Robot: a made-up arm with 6 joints. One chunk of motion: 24 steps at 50 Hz.
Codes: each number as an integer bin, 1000 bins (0 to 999) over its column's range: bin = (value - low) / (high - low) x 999, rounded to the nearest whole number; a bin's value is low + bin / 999 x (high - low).
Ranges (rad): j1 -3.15..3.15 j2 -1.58..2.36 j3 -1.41..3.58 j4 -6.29..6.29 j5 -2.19..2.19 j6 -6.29..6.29
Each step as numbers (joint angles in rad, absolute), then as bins.
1 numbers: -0.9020 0.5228 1.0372 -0.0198 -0.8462 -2.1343
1 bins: 356 533 490 498 306 330
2 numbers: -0.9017 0.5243 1.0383 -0.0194 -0.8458 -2.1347
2 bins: 357 534 490 498 307 330
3 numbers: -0.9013 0.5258 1.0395 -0.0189 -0.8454 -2.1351
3 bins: 357 534 490 498 307 330
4 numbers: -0.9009 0.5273 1.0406 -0.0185 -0.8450 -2.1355
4 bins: 357 534 491 498 307 330
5 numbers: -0.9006 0.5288 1.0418 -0.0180 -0.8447 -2.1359
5 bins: 357 535 491 498 307 330
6 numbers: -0.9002 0.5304 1.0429 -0.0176 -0.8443 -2.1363
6 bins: 357 535 491 498 307 330
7 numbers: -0.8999 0.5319 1.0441 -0.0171 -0.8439 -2.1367
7 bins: 357 535 491 498 307 330
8 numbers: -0.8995 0.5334 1.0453 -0.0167 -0.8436 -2.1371
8 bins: 357 536 492 498 307 330
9 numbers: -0.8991 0.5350 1.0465 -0.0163 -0.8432 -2.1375
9 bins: 357 536 492 498 307 330
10 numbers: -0.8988 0.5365 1.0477 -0.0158 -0.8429 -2.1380
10 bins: 357 537 492 498 307 330
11 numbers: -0.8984 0.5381 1.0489 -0.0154 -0.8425 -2.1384
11 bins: 357 537 492 498 307 330
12 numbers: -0.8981 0.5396 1.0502 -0.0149 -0.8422 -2.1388
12 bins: 357 537 493 498 307 330
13 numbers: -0.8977 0.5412 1.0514 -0.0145 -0.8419 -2.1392
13 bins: 357 538 493 498 307 330
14 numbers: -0.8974 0.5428 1.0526 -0.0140 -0.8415 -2.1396
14 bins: 357 538 493 498 308 330
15 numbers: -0.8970 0.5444 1.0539 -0.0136 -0.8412 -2.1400
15 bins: 357 539 493 498 308 330
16 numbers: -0.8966 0.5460 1.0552 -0.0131 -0.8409 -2.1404
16 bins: 357 539 494 498 308 330
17 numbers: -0.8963 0.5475 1.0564 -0.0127 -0.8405 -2.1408
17 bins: 357 539 494 498 308 329
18 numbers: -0.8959 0.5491 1.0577 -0.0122 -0.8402 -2.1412
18 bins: 357 540 494 499 308 329
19 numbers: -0.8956 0.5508 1.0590 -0.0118 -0.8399 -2.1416
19 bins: 357 540 494 499 308 329
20 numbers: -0.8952 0.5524 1.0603 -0.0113 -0.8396 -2.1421
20 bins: 358 541 495 499 308 329
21 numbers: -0.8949 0.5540 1.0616 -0.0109 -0.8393 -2.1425
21 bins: 358 541 495 499 308 329
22 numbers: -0.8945 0.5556 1.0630 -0.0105 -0.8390 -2.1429
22 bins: 358 541 495 499 308 329
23 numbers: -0.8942 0.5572 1.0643 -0.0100 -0.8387 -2.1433
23 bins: 358 542 495 499 308 329
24 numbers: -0.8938 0.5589 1.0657 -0.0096 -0.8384 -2.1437
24 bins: 358 542 496 499 308 329
